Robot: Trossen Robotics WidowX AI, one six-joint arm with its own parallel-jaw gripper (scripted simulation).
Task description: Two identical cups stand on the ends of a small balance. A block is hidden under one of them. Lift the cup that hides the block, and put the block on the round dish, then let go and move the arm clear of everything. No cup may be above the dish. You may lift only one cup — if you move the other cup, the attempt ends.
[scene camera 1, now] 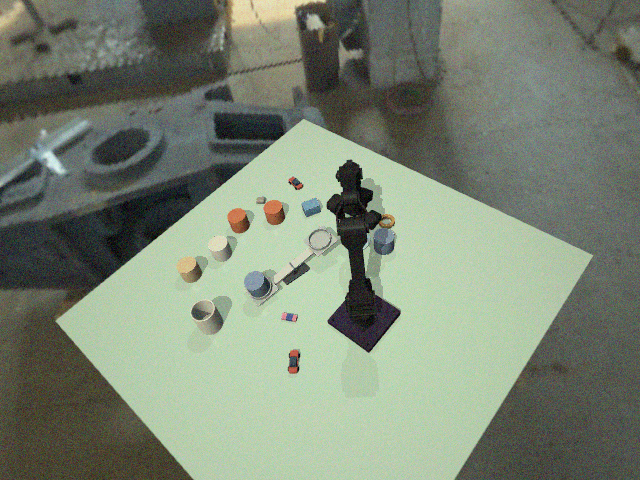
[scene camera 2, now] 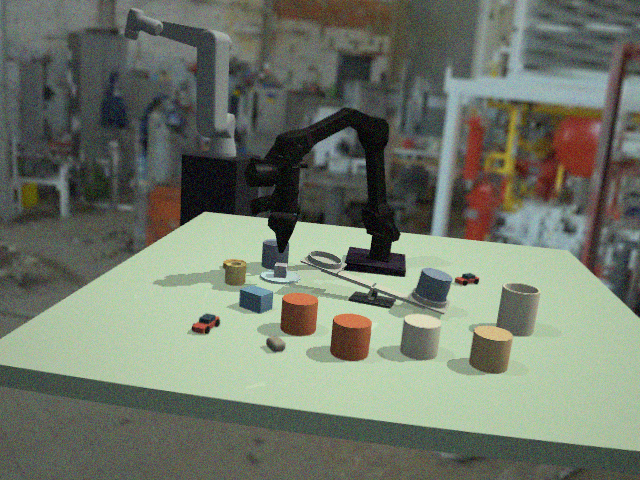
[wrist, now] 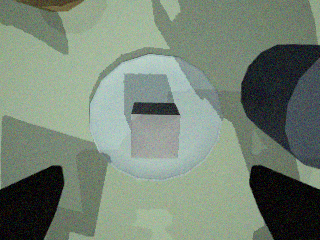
A beige cup shows in scene camera 1 and in scene camera 2; in the wrist view it is out of frame. The same spot on a balance: (scene camera 1: 319,240) is (scene camera 2: 325,262). One and the same spot on the beige cup: (scene camera 2: 519,302) is (scene camera 1: 199,305).
